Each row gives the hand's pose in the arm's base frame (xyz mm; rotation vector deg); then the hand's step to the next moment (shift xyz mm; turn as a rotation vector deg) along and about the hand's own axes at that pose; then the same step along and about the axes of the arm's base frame.
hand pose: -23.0 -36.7 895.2 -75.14 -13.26 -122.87
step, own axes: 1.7 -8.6 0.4 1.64 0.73 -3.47
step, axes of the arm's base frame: -5.2 6.4 3.0 -2.71 -2.78 -0.43
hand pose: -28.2 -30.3 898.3 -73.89 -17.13 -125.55
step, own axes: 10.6 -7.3 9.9 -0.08 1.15 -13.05
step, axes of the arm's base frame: -0.9 6.6 14.8 -8.80 -6.91 -6.82
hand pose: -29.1 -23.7 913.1 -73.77 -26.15 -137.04
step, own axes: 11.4 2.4 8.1 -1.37 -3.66 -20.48
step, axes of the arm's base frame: 1.2 -0.5 14.1 -15.78 -5.85 -12.30
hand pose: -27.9 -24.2 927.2 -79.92 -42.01 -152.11
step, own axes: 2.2 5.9 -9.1 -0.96 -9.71 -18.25
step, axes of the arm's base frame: -6.7 -8.8 -0.4 -15.90 0.54 -13.23
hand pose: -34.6 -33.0 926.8 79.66 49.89 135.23
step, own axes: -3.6 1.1 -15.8 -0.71 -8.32 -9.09
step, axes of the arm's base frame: -11.7 -8.4 -7.5 -8.05 2.89 -8.90
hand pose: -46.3 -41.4 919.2 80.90 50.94 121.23
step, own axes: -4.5 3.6 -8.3 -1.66 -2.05 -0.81
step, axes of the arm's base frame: -6.0 -7.7 -2.5 -0.10 0.10 -2.76
